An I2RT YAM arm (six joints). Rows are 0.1 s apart.
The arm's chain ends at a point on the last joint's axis. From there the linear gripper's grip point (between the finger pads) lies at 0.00 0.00 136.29 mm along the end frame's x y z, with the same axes.
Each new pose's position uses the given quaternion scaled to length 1; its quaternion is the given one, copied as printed.
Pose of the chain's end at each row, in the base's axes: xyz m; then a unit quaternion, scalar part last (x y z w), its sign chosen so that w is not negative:
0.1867 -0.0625 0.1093 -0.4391 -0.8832 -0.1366 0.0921
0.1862 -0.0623 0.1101 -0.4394 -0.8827 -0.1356 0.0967
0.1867 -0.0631 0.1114 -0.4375 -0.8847 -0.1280 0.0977
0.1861 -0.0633 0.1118 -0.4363 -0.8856 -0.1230 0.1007
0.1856 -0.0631 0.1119 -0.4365 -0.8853 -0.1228 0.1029
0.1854 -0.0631 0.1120 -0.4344 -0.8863 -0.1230 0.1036
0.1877 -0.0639 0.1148 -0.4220 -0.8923 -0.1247 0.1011
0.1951 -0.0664 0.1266 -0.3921 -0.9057 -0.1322 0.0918
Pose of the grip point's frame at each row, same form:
0.1809 -0.0186 -0.0196 -0.4391 -0.8832 -0.1366 0.0921
0.1792 -0.0181 -0.0186 -0.4394 -0.8827 -0.1356 0.0967
0.1784 -0.0206 -0.0178 -0.4375 -0.8847 -0.1280 0.0977
0.1764 -0.0216 -0.0176 -0.4363 -0.8856 -0.1230 0.1007
0.1754 -0.0212 -0.0174 -0.4365 -0.8853 -0.1228 0.1029
0.1749 -0.0211 -0.0172 -0.4344 -0.8863 -0.1230 0.1036
0.1775 -0.0219 -0.0145 -0.4220 -0.8923 -0.1247 0.1011
0.1866 -0.0239 -0.0026 -0.3921 -0.9057 -0.1322 0.0918

